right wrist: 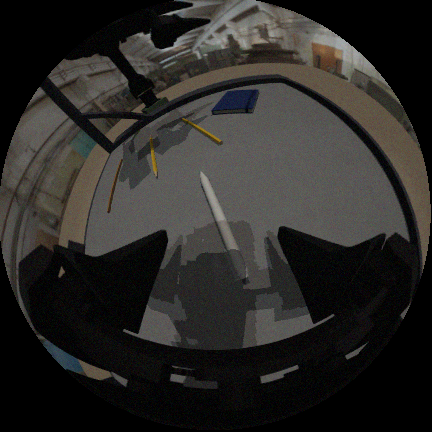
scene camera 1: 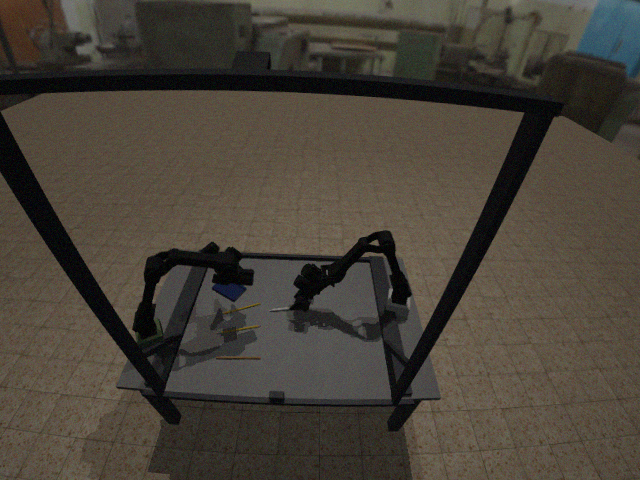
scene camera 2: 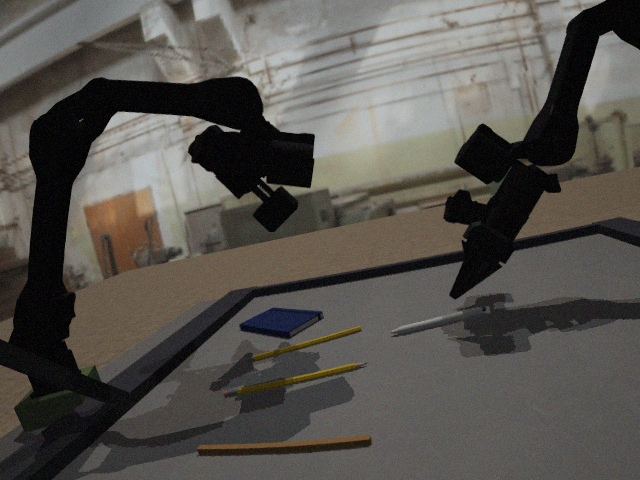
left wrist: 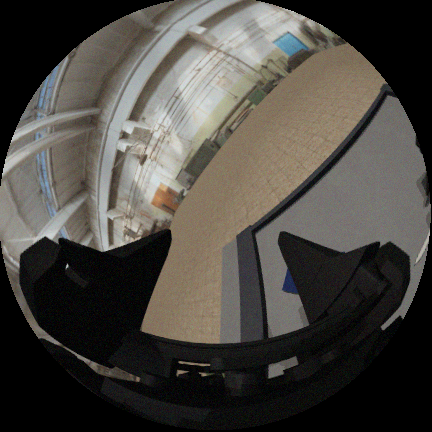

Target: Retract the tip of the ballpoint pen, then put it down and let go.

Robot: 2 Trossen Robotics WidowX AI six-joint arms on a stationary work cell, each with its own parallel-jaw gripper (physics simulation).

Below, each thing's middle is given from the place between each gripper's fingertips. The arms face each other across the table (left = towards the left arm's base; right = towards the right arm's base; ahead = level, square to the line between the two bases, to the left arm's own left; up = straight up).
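The blue notebook (scene camera 2: 281, 322) is 250 mm below my left hand and 10 mm ahead of it. As for my right hand, it is 28 cm to the right of the notebook, 3 cm above it and 16 cm short of it.
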